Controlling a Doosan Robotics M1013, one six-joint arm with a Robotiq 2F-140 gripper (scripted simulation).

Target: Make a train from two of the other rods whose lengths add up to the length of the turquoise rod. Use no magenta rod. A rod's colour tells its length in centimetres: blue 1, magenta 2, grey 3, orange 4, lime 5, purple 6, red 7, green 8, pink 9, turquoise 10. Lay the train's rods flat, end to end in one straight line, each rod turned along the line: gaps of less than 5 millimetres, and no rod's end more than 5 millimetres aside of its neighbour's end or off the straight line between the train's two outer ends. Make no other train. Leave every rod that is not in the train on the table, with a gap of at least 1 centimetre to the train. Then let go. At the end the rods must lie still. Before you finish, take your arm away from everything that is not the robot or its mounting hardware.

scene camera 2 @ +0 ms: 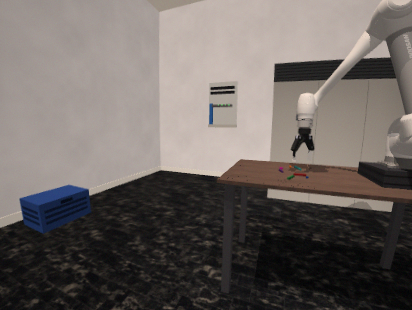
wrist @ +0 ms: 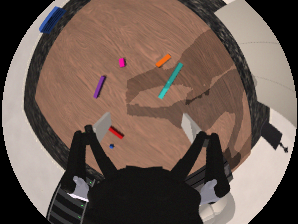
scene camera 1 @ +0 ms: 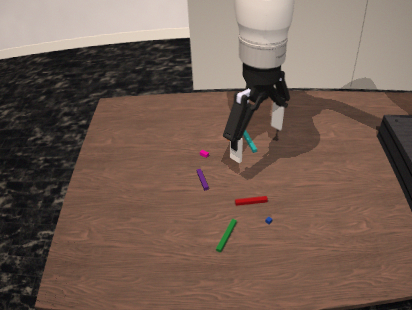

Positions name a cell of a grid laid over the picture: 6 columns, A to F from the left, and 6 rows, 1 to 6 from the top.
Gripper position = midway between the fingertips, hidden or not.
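The gripper (scene camera 1: D3) can be seen, and the wrist view shows the gripper (wrist: C4) too.
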